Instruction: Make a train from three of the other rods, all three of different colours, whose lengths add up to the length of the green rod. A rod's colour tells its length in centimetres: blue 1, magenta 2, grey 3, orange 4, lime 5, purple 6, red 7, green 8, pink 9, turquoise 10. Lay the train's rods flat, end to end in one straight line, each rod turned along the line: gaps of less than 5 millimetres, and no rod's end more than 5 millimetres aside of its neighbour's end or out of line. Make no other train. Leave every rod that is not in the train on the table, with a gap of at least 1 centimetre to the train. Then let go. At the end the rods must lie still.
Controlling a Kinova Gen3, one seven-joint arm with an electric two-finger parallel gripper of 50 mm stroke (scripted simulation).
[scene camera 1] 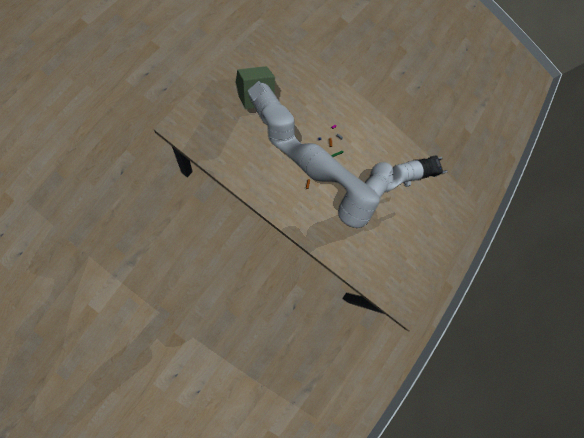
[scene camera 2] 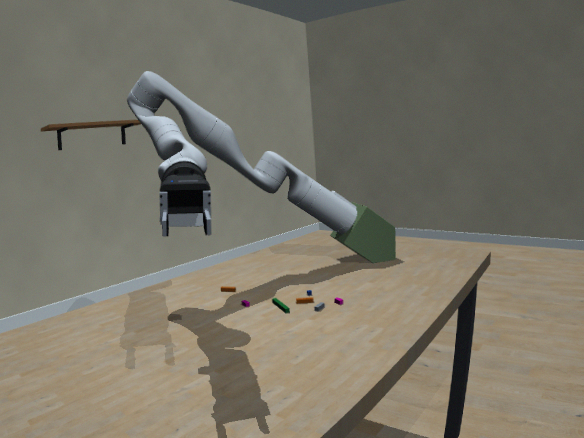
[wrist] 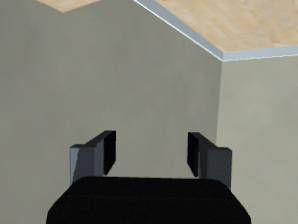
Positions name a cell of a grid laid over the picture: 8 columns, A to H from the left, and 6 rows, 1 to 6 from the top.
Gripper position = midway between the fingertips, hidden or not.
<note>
In view: my gripper (scene camera 2: C4).
My gripper is seen too in the wrist view (wrist: E4).
</note>
